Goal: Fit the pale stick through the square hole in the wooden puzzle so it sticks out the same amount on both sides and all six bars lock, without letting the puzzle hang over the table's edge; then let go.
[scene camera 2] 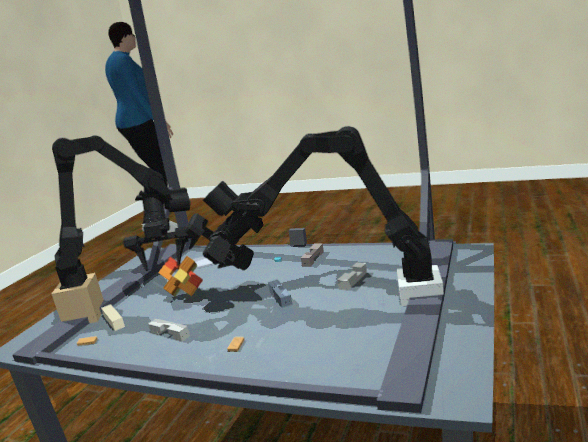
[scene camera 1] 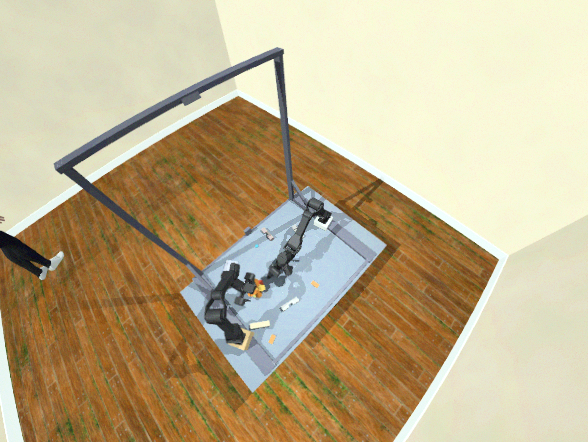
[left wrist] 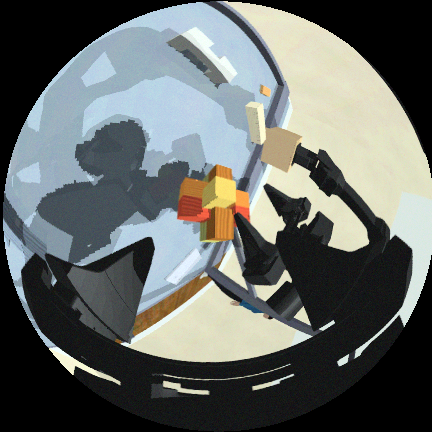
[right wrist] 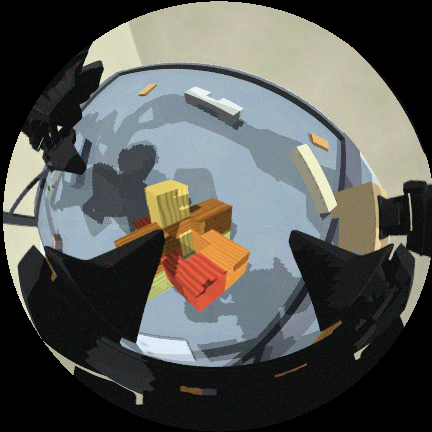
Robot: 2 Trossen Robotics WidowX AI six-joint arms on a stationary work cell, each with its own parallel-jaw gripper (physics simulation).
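Places are measured from the left arm's base along level axes (x ahead, y left, z up), in millimetres.
Where they show: left gripper, fingertip midpoint: (scene camera 2: 204, 257) (scene camera 1: 269, 275) (left wrist: 214, 241) (right wrist: 79, 153); right gripper, fingertip midpoint: (scene camera 2: 162, 268) (scene camera 1: 253, 293) (left wrist: 251, 196) (right wrist: 229, 236); left arm's base at its link origin: (scene camera 2: 418, 275) (scene camera 1: 323, 219); right arm's base at its link origin: (scene camera 2: 74, 283) (scene camera 1: 238, 337) (left wrist: 295, 152) (right wrist: 383, 217).
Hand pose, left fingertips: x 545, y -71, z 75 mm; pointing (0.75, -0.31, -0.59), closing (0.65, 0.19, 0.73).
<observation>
Things, the pixels of their top centre, and the offset from my left fingertips. Level surfaces: height alone.
- table at its surface level: 125 mm down
- pale stick at its top centre: (right wrist: 319, 175) (left wrist: 261, 124) (scene camera 2: 111, 312) (scene camera 1: 259, 324) 262 mm ahead, 90 mm left, 97 mm down
- white notched block at its top centre: (left wrist: 213, 53) (right wrist: 211, 97) (scene camera 2: 167, 324) (scene camera 1: 290, 303) 65 mm ahead, 176 mm left, 97 mm down
- blue-grey block at its top centre: (right wrist: 76, 160) (scene camera 2: 278, 288) 190 mm back, 21 mm left, 97 mm down
- beige block at its top centre: (scene camera 2: 352, 271) (right wrist: 49, 179) 379 mm back, 43 mm right, 97 mm down
- pinkish block at its top centre: (scene camera 2: 311, 250) (right wrist: 52, 253) 254 mm back, 221 mm right, 97 mm down
- tan base block at its top centre: (right wrist: 383, 217) (scene camera 2: 73, 283) (left wrist: 295, 153) (scene camera 1: 238, 337) 377 mm ahead, 50 mm left, 19 mm down
The wooden puzzle (scene camera 1: 257, 289) (scene camera 2: 180, 276) (left wrist: 219, 194) (right wrist: 212, 212), a cluster of crossed orange, red, brown and yellow bars, rests tilted on the table (scene camera 2: 310, 367). In the right wrist view a small gap shows between its bars. The pale stick (scene camera 1: 259, 325) (scene camera 2: 112, 317) (left wrist: 255, 122) (right wrist: 314, 177) lies flat on the table, outside the puzzle, beside the tan base block. My right gripper (scene camera 1: 249, 290) (scene camera 2: 162, 266) (right wrist: 229, 236) is open and empty, just above and beside the puzzle. My left gripper (scene camera 1: 272, 280) (scene camera 2: 230, 257) (left wrist: 214, 241) is open and empty, apart from the puzzle.
A white notched block (scene camera 1: 289, 304) (scene camera 2: 176, 331) (right wrist: 214, 106) and two flat orange pieces (scene camera 2: 236, 344) (scene camera 2: 87, 341) lie near the front. A blue-grey block (scene camera 2: 280, 293), a beige block (scene camera 2: 353, 276) and a pinkish block (scene camera 2: 312, 255) lie right of the puzzle. The tan base block (scene camera 2: 77, 300) stands left.
</observation>
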